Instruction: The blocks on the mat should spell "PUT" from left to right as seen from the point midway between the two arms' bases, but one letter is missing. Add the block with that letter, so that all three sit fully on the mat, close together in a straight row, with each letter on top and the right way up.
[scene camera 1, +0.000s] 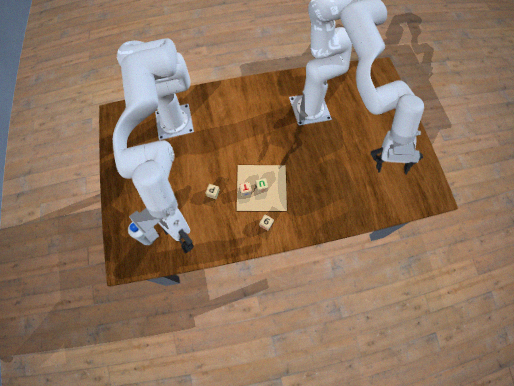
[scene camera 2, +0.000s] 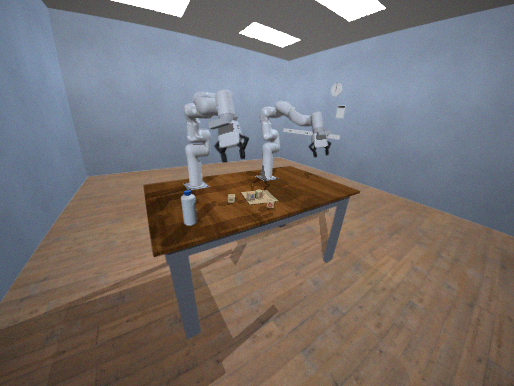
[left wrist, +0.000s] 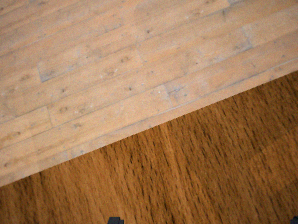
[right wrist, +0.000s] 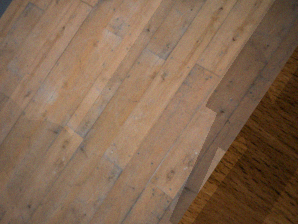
The right gripper (scene camera 1: 179, 240) is 0.97 m from the lens. A pale mat (scene camera 1: 274, 199): 1.32 m from the lens.
